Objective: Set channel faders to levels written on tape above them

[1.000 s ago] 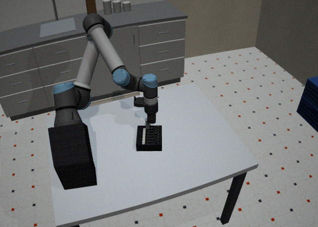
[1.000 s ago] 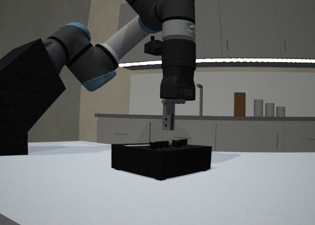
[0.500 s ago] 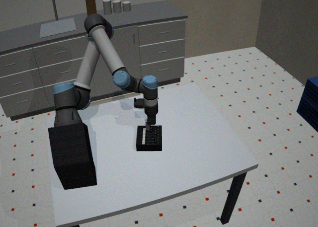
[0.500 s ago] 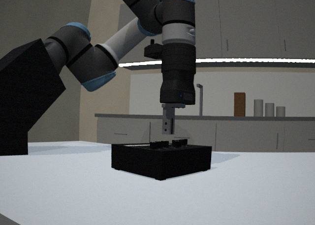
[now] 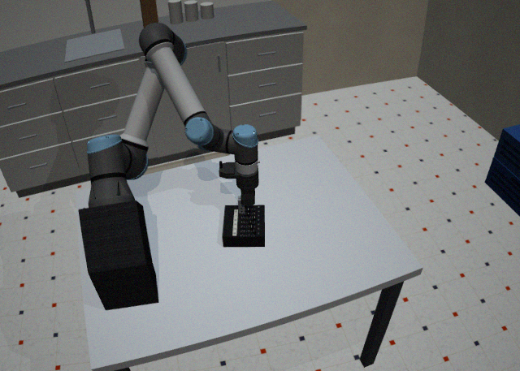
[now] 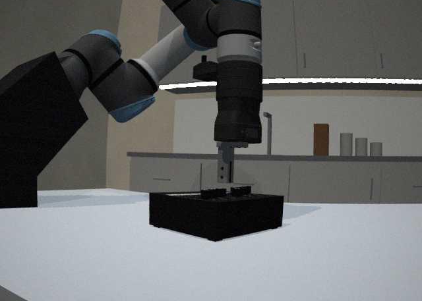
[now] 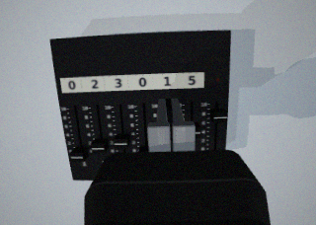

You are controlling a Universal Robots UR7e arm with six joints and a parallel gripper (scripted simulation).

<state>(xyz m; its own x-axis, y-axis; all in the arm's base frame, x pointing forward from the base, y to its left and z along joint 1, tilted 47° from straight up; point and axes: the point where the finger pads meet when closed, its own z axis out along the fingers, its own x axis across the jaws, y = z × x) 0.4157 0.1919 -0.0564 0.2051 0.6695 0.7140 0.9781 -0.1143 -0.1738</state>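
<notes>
Now: hand 3 cm short of the channel 6 cap, 3 cm above it and 2 cm to the right of it. Also, from my hand: channel 3 cap (5 cm to the right, 3 cm below, 2 cm ahead); then channel 4 cap (4 cm ahead, 3 cm to the right, 3 cm below); then master fader cap (4 cm to the left, 3 cm below, 2 cm ahead).
</notes>
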